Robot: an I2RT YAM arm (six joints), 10 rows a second.
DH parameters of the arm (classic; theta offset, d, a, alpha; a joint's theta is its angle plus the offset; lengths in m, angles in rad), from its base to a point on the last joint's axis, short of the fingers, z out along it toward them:
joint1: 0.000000 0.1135 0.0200 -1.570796
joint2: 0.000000 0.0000 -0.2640 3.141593
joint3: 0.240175 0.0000 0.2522 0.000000
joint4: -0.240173 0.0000 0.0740 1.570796
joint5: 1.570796 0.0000 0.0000 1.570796
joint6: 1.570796 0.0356 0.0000 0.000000
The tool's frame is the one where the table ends.
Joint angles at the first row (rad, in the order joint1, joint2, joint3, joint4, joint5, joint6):
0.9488 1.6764 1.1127 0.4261 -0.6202 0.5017
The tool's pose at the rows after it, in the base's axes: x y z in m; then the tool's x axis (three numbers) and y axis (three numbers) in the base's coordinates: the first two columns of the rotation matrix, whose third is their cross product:
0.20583 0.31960 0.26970 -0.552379 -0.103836 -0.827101 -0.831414 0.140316 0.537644
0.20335 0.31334 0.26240 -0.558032 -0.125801 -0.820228 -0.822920 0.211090 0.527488
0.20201 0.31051 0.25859 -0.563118 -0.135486 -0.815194 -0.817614 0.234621 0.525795
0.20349 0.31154 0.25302 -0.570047 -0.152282 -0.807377 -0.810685 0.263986 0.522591
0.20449 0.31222 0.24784 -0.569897 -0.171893 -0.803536 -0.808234 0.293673 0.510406
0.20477 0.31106 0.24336 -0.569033 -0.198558 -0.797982 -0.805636 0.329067 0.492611
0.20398 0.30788 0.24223 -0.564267 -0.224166 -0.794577 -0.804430 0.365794 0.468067
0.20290 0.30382 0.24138 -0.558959 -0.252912 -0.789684 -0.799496 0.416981 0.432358
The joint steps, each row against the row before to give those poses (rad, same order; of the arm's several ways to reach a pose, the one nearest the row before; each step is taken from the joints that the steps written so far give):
0.0007 -0.0276 -0.0560 -0.0276 0.0685 -0.0277
0.0001 -0.0212 -0.0264 -0.0558 0.0541 -0.0261
-0.0001 -0.0082 -0.0146 -0.0165 0.0166 -0.0061
0.0000 0.0121 0.0039 -0.0254 0.0190 -0.0097
0.0008 0.0097 0.0036 -0.0282 0.0218 -0.0184
-0.0002 0.0020 0.0021 -0.0438 0.0255 -0.0244
-0.0006 -0.0107 0.0016 -0.0534 0.0306 -0.0273
0.0004 -0.0138 0.0028 -0.0654 0.0489 -0.0303

